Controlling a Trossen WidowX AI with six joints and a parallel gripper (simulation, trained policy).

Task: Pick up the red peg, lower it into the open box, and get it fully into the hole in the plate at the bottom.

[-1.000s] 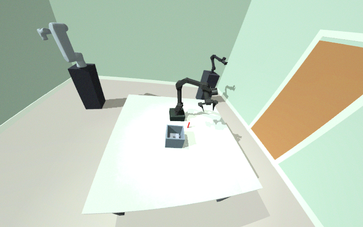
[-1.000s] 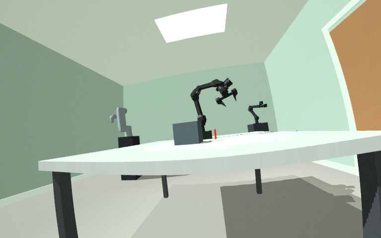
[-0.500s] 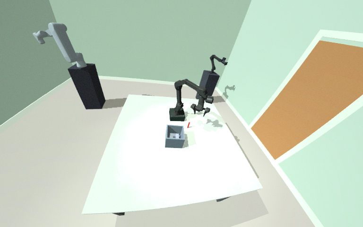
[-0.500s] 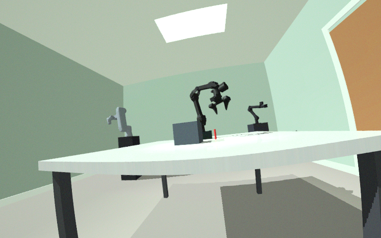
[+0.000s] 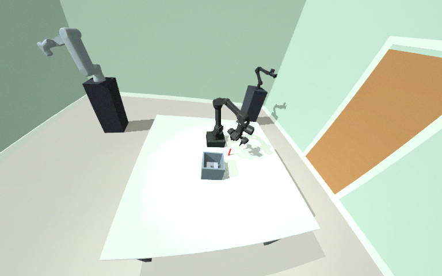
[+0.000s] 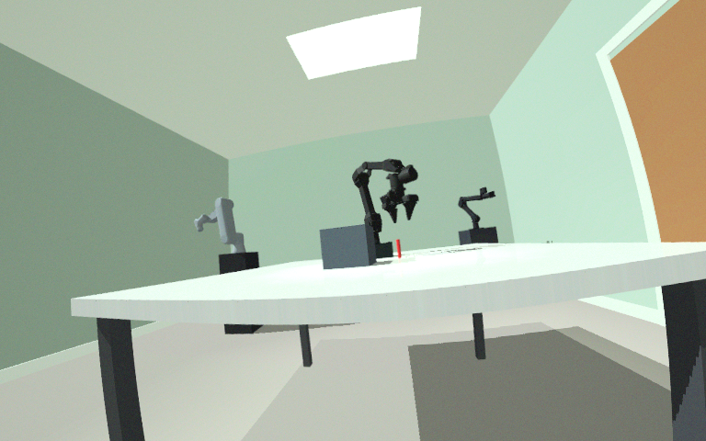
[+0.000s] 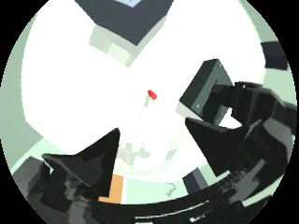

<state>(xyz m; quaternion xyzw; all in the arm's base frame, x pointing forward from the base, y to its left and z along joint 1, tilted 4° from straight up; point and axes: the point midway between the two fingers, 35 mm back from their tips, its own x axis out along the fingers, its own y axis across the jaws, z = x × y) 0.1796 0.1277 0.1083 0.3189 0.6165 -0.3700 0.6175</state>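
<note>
Now: the red peg 11 cm below my gripper tip and 3 cm to the right of it. The rest, counted from my gripper tip: pale plate (22 cm to the right, 15 cm ahead, 11 cm below).
</note>
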